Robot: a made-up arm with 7 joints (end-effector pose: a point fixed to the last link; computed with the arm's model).
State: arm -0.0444 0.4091 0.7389 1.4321 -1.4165 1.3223 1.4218
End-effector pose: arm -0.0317 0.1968 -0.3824 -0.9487 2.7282 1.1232
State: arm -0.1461 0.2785 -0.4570 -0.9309 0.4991 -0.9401 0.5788
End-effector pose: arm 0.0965 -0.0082 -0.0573 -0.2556 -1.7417 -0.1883
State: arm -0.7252 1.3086 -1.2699 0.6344 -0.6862 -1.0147 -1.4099
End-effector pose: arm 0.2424 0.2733 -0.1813 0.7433 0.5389 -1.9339
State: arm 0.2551 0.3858 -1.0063 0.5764 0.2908 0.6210 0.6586
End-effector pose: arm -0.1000 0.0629 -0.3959 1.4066 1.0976 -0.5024
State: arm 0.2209 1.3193 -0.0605 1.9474 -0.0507 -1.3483 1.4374
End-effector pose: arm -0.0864 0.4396 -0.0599 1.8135 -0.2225 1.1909
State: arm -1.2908 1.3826 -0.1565 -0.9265 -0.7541 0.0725 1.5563
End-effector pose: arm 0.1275 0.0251 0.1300 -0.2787 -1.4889 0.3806
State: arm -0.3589 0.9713 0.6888 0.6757 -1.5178 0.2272 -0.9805
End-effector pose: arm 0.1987 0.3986 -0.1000 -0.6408 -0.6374 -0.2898
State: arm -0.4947 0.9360 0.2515 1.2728 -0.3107 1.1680 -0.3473
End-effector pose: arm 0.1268 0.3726 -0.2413 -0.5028 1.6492 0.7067
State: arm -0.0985 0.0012 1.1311 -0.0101 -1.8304 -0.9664 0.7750
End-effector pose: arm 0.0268 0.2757 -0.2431 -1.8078 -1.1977 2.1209
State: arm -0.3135 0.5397 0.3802 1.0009 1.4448 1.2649 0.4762
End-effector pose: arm 0.1192 0.3155 -0.2853 2.2031 1.5886 1.1524
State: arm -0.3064 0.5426 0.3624 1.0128 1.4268 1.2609 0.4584
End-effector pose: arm 0.1157 0.3154 -0.2879 2.1910 1.6140 1.1209
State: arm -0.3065 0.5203 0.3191 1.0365 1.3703 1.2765 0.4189
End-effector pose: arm 0.1124 0.3054 -0.2994 2.1222 1.6882 1.0535
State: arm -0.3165 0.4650 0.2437 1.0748 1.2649 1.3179 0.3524
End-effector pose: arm 0.1090 0.2815 -0.3205 1.9839 1.8199 0.9388
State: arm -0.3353 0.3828 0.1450 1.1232 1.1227 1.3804 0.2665
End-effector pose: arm 0.1052 0.2449 -0.3455 1.7980 1.9866 0.7849
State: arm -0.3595 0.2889 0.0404 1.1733 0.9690 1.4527 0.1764
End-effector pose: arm 0.1014 0.2017 -0.3667 1.6043 2.1535 0.6179
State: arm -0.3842 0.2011 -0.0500 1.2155 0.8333 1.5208 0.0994
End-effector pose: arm 0.0984 0.1609 -0.3801 1.4418 2.2895 0.4706
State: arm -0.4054 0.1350 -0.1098 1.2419 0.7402 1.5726 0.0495
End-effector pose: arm 0.0978 0.1304 -0.3861 1.3351 2.3750 0.3698
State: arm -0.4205 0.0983 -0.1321 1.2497 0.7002 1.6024 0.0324
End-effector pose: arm 0.0998 0.1137 -0.3876 1.2896 2.4062 0.3255
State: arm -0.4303 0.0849 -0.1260 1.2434 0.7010 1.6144 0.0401
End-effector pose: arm 0.1040 0.1079 -0.3869 1.2875 2.3977 0.3243
